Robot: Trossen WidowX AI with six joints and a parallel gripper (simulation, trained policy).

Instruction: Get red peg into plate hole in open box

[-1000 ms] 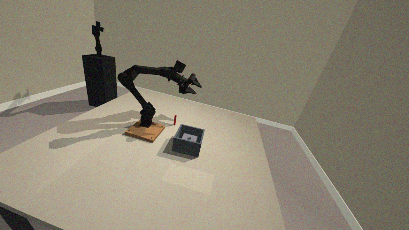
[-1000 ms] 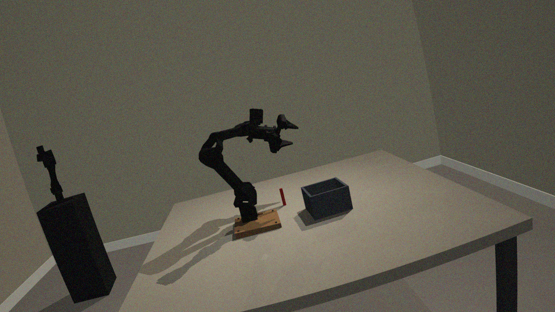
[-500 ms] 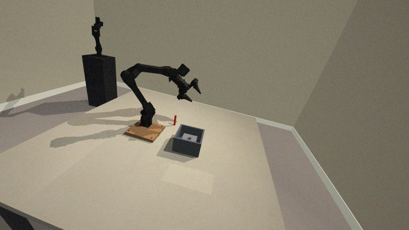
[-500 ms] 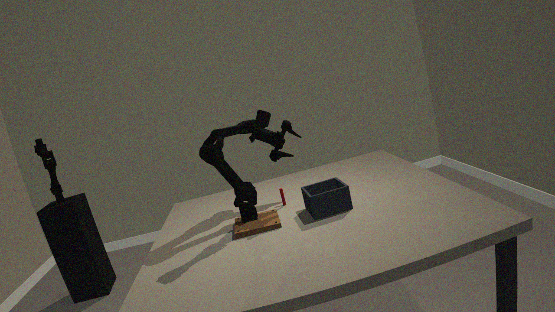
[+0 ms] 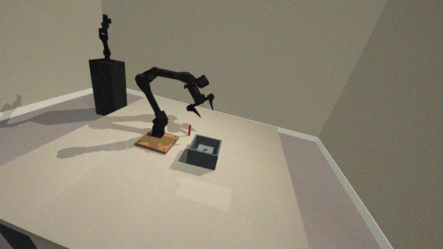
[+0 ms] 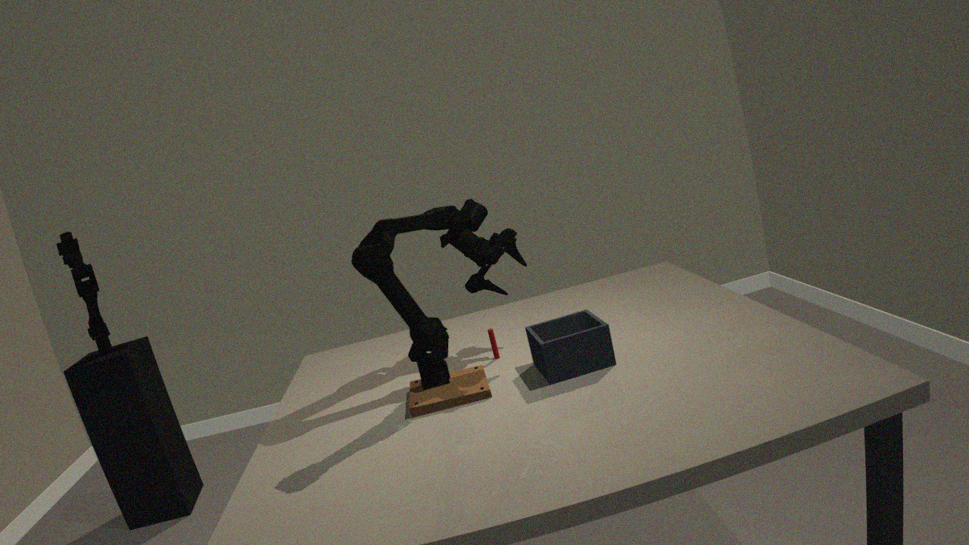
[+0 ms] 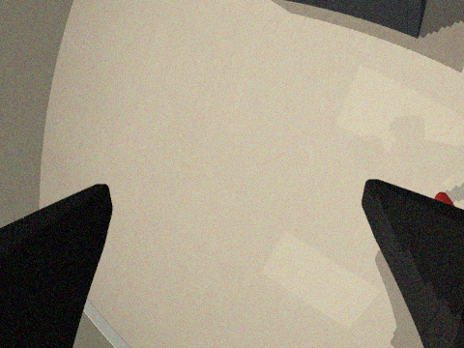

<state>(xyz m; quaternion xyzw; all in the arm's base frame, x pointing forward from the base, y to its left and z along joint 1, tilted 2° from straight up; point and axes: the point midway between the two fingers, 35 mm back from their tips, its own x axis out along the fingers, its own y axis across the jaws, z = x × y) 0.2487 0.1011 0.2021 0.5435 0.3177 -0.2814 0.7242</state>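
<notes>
My gripper tip is now 100 mm past the red peg and 150 mm above it. From my gripper tip the other things lie so: plate 40 mm ahead, 200 mm to the right, 140 mm below; then grey box 40 mm ahead, 200 mm to the right, 160 mm below.
</notes>
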